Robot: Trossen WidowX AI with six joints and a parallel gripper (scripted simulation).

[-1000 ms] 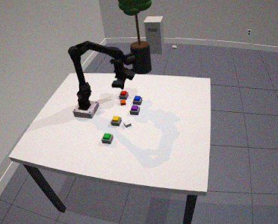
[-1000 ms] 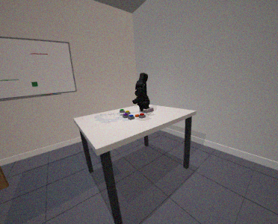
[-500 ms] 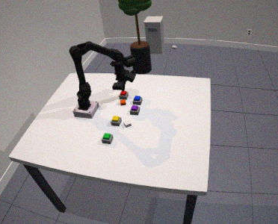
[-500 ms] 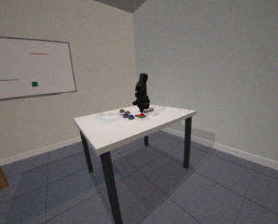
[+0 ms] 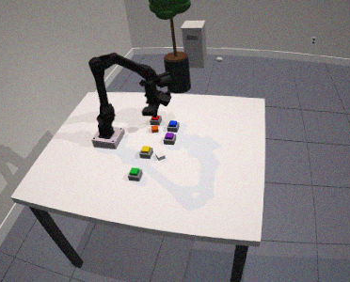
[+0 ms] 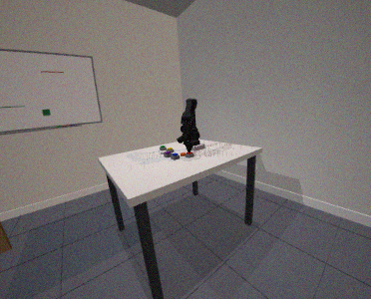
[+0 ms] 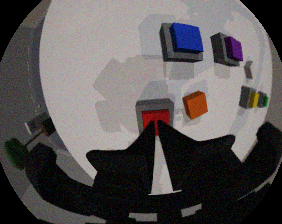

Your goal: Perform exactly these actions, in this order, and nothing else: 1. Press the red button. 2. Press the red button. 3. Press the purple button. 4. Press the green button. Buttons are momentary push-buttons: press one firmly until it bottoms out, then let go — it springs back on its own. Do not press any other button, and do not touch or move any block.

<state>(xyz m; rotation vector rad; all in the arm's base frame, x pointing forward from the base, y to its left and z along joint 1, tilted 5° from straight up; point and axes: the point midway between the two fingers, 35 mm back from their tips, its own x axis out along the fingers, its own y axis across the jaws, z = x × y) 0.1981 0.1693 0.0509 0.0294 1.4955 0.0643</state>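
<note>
Right now the red button is 10 mm below my gripper tip. From my gripper tip the other things lie so: blue button 100 mm ahead, 40 mm to the right; purple button 130 mm to the right, 110 mm ahead; orange block 70 mm to the right, 20 mm below, 10 mm ahead.
</note>
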